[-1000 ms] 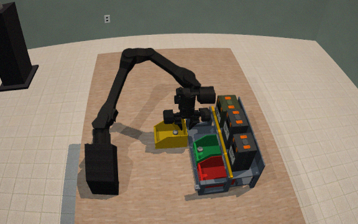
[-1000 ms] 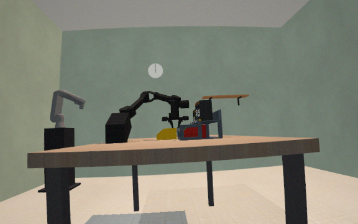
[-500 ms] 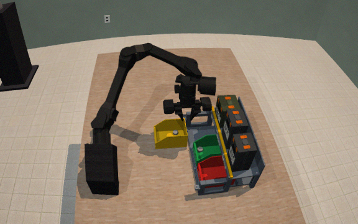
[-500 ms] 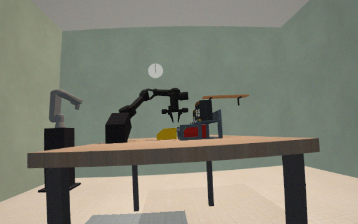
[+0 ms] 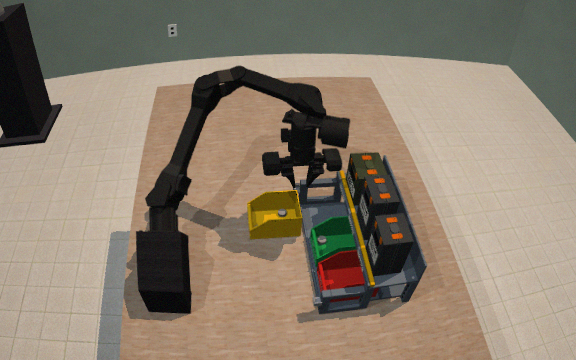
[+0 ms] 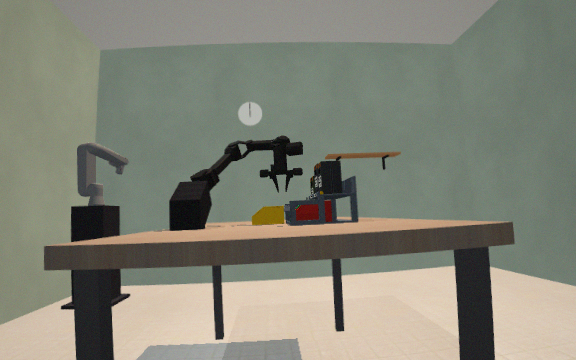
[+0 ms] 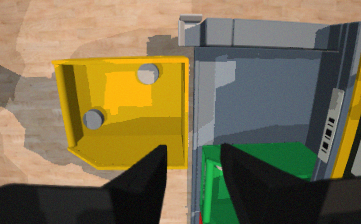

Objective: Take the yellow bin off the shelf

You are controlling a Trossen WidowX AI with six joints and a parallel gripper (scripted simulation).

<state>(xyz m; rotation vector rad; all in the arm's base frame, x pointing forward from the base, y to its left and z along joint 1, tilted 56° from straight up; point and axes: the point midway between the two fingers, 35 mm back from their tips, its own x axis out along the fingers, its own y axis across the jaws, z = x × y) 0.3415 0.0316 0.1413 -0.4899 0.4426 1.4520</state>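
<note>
Right now the yellow bin is 13 cm below my hand and 6 cm behind it. Round my hand: red bin (22 cm to the right, 13 cm below, 10 cm ahead); yellow rail (13 cm ahead, 11 cm to the right, 6 cm below); green bin (13 cm below, 11 cm to the right, 9 cm ahead).
</note>
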